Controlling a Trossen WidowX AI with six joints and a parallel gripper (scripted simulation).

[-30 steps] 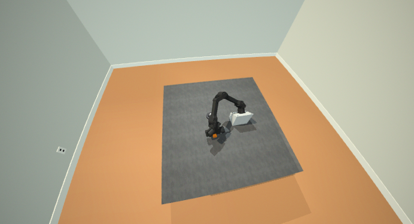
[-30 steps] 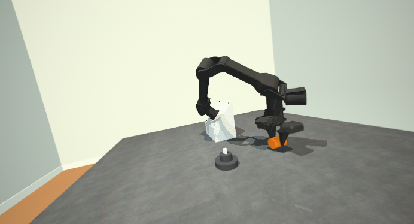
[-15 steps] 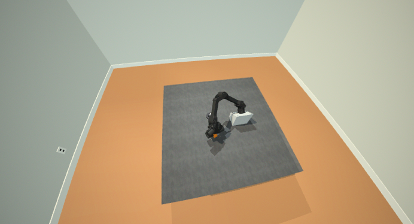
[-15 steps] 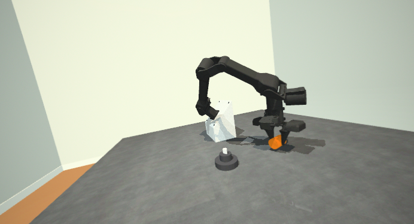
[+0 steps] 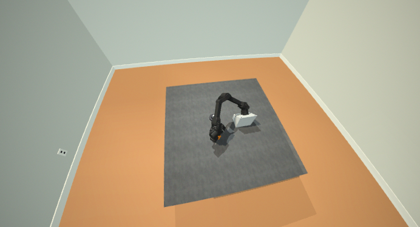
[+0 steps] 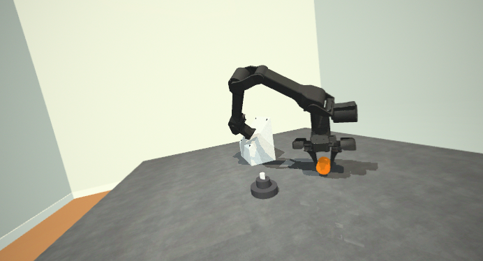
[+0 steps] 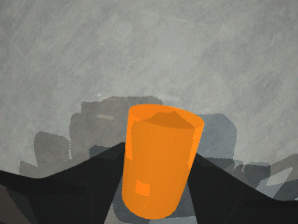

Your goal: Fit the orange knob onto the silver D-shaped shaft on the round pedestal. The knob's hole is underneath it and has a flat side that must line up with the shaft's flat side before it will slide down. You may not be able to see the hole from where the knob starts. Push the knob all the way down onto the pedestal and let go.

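Right now my gripper tip is 1 cm to the left of the orange knob, 1 cm below it and 1 cm short of it. From my gripper tip the other things lie so: round pedestal 23 cm to the right, 1 cm behind, 1 cm above.
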